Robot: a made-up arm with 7 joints.
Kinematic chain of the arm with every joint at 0, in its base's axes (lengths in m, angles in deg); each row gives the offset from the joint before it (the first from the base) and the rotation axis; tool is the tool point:
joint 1: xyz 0 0 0 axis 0 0.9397 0.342
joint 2: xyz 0 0 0 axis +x
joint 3: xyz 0 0 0 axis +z
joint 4: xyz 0.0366 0 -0.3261 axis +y
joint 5: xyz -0.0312 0 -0.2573 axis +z
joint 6: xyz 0 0 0 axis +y
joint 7: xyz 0 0 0 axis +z
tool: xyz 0 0 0
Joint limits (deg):
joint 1: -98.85..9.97
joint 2: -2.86..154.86
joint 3: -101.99..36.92
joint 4: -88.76..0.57
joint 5: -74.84..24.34
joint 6: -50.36..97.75
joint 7: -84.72..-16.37
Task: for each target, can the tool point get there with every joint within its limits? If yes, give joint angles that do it. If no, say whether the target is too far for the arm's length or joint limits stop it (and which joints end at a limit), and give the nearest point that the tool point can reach.
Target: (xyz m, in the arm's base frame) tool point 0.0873 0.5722 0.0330
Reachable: yes | joints -20.43 105.78 -80.40 -31.88 -13.24 -20.04 -31.13
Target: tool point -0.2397 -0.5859 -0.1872
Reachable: no: too far | nearest point -0.0986 -0.3093 -0.3350 | short by 0.344 m
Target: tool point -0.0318 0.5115 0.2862
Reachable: yes | joints -21.77 127.94 -86.39 -17.47 -2.97 22.86 -49.84
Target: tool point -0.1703 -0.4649 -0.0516
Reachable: no: joint limits stop it (at a limit: joint 1, joint 2, joint 3, joint 4) | nearest point -0.0986 -0.3093 -0.3350 | short by 0.331 m
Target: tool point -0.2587 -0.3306 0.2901
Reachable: no: joint limits stop it (at a limit: joint 2, joint 3, joint 4) | nearest point -0.2491 -0.0020 0.3944 | short by 0.345 m
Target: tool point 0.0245 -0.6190 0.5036
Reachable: no: too far | nearest point 0.2406 -0.3475 0.1974 | short by 0.463 m
